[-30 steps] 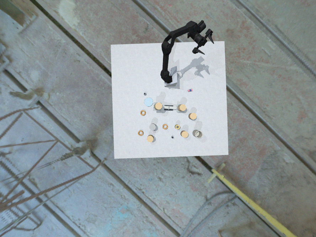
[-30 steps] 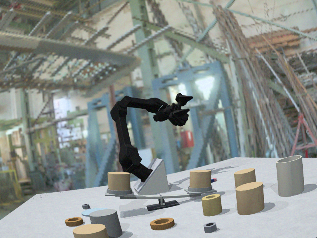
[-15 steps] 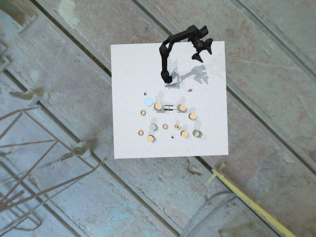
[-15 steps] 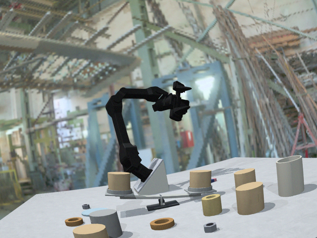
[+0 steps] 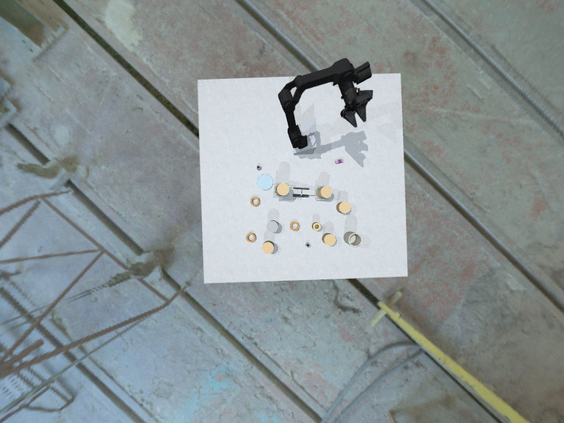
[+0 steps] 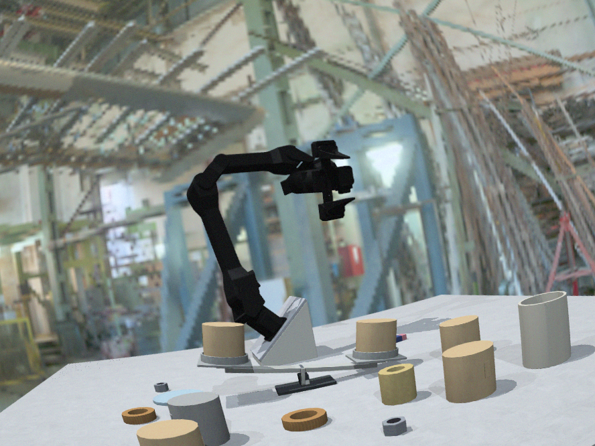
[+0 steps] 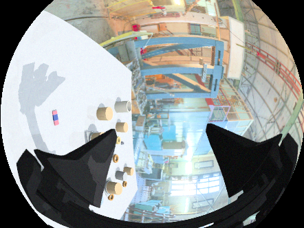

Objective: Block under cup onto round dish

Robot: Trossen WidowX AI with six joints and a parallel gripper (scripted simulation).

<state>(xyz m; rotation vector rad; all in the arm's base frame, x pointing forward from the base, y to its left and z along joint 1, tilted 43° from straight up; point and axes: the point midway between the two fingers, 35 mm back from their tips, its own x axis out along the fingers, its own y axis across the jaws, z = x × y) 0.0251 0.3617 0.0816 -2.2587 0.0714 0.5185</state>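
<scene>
My gripper tip is now 260 mm short of the grey block, 120 mm to the left of it and 330 mm above it. Round my gripper tip: tan cup: 230 mm ahead, 380 mm to the right, 260 mm below; then balance beam: 250 mm ahead, 250 mm to the right, 340 mm below; then blue piece: 70 mm ahead, 10 mm to the left, 370 mm below.
</scene>
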